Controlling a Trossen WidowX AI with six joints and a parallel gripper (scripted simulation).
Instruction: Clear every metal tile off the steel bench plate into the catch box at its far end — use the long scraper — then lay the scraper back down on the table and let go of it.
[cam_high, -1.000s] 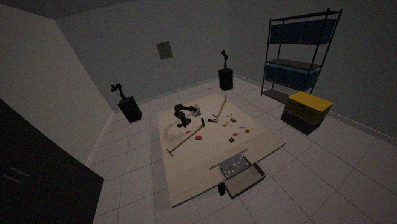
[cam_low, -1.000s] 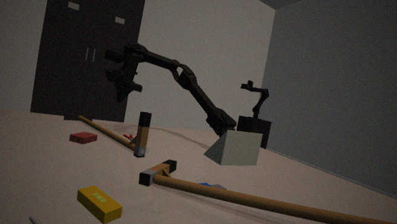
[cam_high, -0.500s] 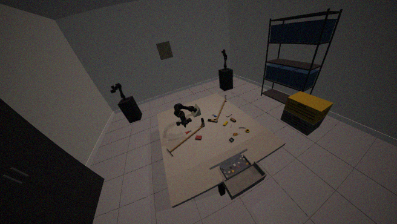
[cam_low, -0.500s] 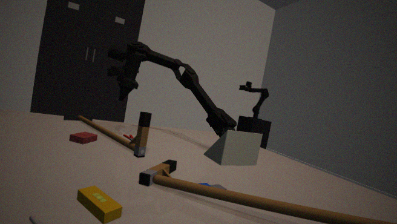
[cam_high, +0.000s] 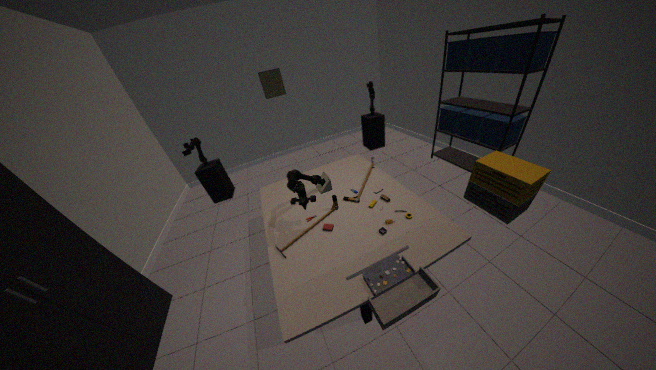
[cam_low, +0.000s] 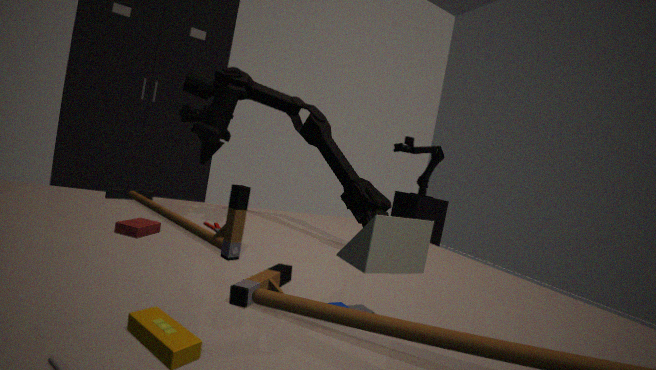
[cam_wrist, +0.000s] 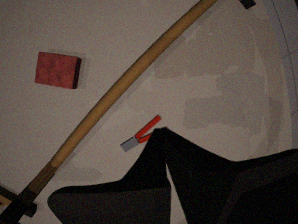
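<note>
Right now the long scraper is 10 cm below my gripper tip and 6 cm ahead of it. Round my gripper tip: red block: 15 cm below, 12 cm to the left, 11 cm ahead; then red clip: 16 cm below, 6 cm behind, 3 cm to the left; then yellow block: 54 cm to the left, 15 cm below, 3 cm ahead.
</note>
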